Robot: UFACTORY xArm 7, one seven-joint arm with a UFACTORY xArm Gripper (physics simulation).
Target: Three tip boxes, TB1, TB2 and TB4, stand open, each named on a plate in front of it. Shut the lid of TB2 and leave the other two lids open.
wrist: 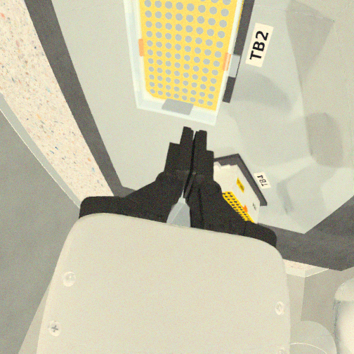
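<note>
TB2 (pixel 186 50) is at the top of the view, a box with a yellow rack full of grey holes, clear pale edges and orange side tabs. Its plate (pixel 259 45) is to its right. The rack looks washed out, as if seen through a clear lid; I cannot tell the lid's angle. My gripper (pixel 190 143) is shut and empty, its tips just below TB2's near edge in the view, with a visible gap. TB4 (pixel 240 185) is farther off at lower right, partly behind my gripper; its lid position is unclear. TB1 does not show.
TB4's plate (pixel 262 180) is beside its dark border. A dark strip (pixel 75 95) and a speckled surface (pixel 35 70) run down the left. Another dark edge (pixel 320 247) crosses the lower right. A pale rounded object (pixel 345 312) is partly visible at the right edge.
</note>
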